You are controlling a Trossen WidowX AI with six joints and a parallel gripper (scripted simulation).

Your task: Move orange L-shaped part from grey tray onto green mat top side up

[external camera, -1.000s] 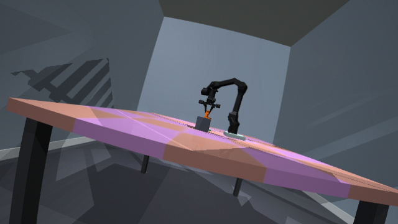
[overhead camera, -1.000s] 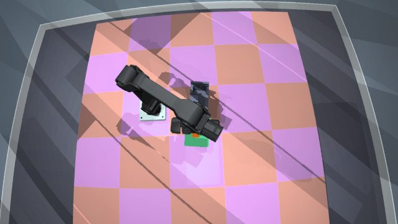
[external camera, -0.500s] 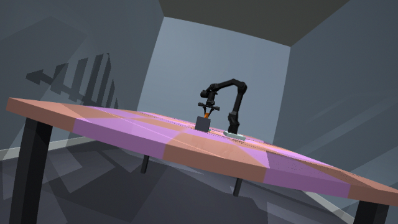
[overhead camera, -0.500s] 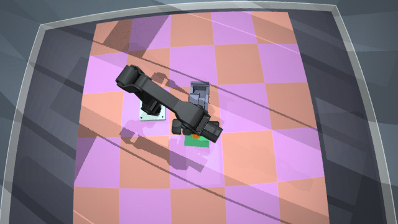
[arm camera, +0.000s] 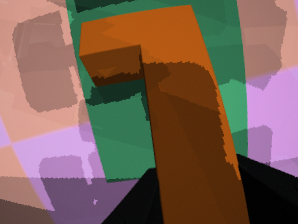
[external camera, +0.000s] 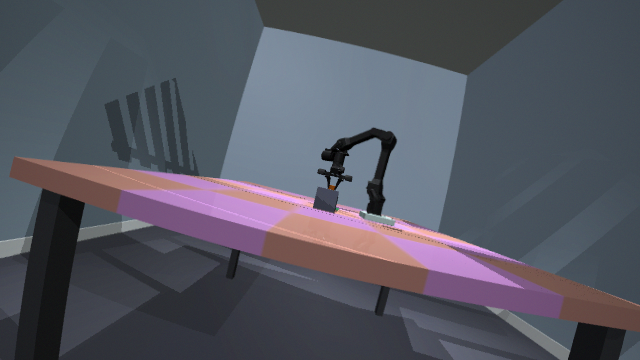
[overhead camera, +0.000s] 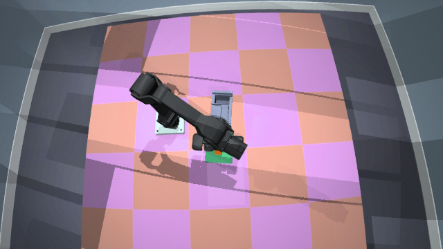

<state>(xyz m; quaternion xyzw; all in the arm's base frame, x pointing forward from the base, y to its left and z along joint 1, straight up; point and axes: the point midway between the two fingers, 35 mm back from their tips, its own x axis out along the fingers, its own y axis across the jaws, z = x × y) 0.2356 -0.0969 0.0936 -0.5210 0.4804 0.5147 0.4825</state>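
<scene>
My gripper tip is now 20 mm to the right of the green mat and 100 mm above it. The rest, counted from my gripper tip: orange L-shaped part: 20 mm behind, 30 mm to the left, 30 mm below.
</scene>
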